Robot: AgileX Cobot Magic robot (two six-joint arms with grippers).
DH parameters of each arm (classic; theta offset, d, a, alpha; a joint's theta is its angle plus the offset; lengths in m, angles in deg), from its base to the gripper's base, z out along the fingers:
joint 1: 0 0.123 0 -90
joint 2: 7.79 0 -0.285 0
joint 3: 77.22 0 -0.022 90
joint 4: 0 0.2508 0 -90
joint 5: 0 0 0.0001 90
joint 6: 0 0.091 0 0
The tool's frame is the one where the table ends.
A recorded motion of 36 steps. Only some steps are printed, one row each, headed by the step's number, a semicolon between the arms.
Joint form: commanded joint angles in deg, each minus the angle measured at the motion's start. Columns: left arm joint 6, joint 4, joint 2, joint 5, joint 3, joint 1; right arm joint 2, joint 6, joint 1, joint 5, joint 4, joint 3.
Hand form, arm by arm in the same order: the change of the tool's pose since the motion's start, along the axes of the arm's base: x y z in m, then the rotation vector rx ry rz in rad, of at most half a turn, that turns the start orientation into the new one. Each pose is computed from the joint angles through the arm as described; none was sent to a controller.
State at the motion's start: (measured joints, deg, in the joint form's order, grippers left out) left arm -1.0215 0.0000 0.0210 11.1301 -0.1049 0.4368; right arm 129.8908 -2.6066 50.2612 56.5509 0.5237 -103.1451
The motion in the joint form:
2: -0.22 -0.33 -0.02 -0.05 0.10 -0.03; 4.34 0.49 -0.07 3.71 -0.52 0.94
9: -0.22 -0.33 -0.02 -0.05 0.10 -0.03; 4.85 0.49 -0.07 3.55 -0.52 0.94
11: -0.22 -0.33 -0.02 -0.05 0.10 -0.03; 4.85 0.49 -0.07 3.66 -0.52 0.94
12: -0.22 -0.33 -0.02 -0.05 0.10 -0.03; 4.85 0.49 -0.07 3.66 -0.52 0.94
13: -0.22 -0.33 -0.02 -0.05 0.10 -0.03; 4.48 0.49 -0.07 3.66 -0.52 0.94
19: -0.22 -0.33 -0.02 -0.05 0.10 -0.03; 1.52 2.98 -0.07 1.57 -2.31 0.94
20: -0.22 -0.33 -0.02 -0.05 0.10 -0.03; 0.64 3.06 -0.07 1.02 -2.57 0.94
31: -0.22 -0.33 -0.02 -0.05 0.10 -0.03; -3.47 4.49 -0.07 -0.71 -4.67 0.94
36: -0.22 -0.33 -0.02 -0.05 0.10 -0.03; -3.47 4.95 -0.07 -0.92 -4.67 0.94
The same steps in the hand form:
2: 0.0000 -0.0001 -0.0005 -0.0096 0.0005 -0.0006; -0.0041 -0.0069 -0.0402 -0.1251 0.0950 -0.0057
9: 0.0000 -0.0001 -0.0005 -0.0096 0.0005 -0.0006; -0.0040 -0.0068 -0.0443 -0.1298 0.0989 -0.0057
11: 0.0000 -0.0001 -0.0005 -0.0096 0.0005 -0.0006; -0.0041 -0.0069 -0.0443 -0.1313 0.1001 -0.0057
12: 0.0000 -0.0001 -0.0005 -0.0096 0.0005 -0.0006; -0.0041 -0.0069 -0.0443 -0.1313 0.1001 -0.0057
13: 0.0000 -0.0001 -0.0005 -0.0096 0.0005 -0.0006; -0.0041 -0.0069 -0.0413 -0.1264 0.0960 -0.0057
19: 0.0000 -0.0001 -0.0005 -0.0096 0.0005 -0.0006; -0.0001 -0.0059 -0.0170 -0.0719 0.0228 -0.0370
20: 0.0000 -0.0001 -0.0005 -0.0096 0.0005 -0.0006; 0.0005 -0.0056 -0.0097 -0.0548 0.0041 -0.0368
31: 0.0000 -0.0001 -0.0005 -0.0096 0.0005 -0.0006; 0.0026 -0.0073 0.0245 0.0078 -0.0822 -0.0486
36: 0.0000 -0.0001 -0.0005 -0.0096 0.0005 -0.0006; 0.0028 -0.0071 0.0246 0.0121 -0.0831 -0.0562

